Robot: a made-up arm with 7 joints. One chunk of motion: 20 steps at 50 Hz.
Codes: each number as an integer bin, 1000 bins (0 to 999) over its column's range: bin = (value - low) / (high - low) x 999, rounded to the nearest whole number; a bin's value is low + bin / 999 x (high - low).
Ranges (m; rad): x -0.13..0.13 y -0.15..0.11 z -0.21..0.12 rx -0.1..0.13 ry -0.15..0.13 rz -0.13..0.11
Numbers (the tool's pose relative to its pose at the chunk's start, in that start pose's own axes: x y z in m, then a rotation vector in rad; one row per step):
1: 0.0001 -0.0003 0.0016 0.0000 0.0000 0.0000
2: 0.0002 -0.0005 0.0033 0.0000 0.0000 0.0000
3: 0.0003 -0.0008 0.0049 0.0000 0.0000 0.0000
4: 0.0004 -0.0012 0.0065 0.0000 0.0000 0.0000
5: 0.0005 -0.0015 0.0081 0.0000 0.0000 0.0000
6: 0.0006 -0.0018 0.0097 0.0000 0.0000 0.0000
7: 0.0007 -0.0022 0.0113 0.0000 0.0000 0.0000
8: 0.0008 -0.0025 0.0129 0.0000 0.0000 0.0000
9: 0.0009 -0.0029 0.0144 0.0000 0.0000 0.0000
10: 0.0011 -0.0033 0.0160 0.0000 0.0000 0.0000
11: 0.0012 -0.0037 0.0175 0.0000 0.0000 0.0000
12: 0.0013 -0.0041 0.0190 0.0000 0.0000 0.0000
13: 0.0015 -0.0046 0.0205 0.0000 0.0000 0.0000
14: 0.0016 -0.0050 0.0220 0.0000 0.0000 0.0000
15: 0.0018 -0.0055 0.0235 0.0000 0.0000 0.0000
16: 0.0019 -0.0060 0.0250 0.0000 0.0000 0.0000
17: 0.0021 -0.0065 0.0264 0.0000 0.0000 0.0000
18: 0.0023 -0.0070 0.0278 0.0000 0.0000 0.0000
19: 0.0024 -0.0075 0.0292 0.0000 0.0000 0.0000
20: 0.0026 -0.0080 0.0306 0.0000 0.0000 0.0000
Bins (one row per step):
1: 500 575 641 434 535 541
2: 500 574 646 434 535 541
3: 501 573 651 434 535 541
4: 501 572 655 434 535 541
5: 501 571 660 434 535 541
6: 502 569 665 434 535 541
7: 502 568 670 434 535 541
8: 503 567 675 434 535 541
9: 503 565 679 434 535 541
10: 504 564 684 434 535 541
11: 504 562 689 434 535 541
12: 504 561 693 434 535 541
13: 505 559 698 434 535 541
14: 506 557 702 434 535 541
15: 506 555 707 434 535 541
16: 507 553 711 434 535 541
17: 508 551 716 434 535 541
18: 508 549 720 434 535 541
19: 509 548 724 434 535 541
20: 509 546 728 434 535 541

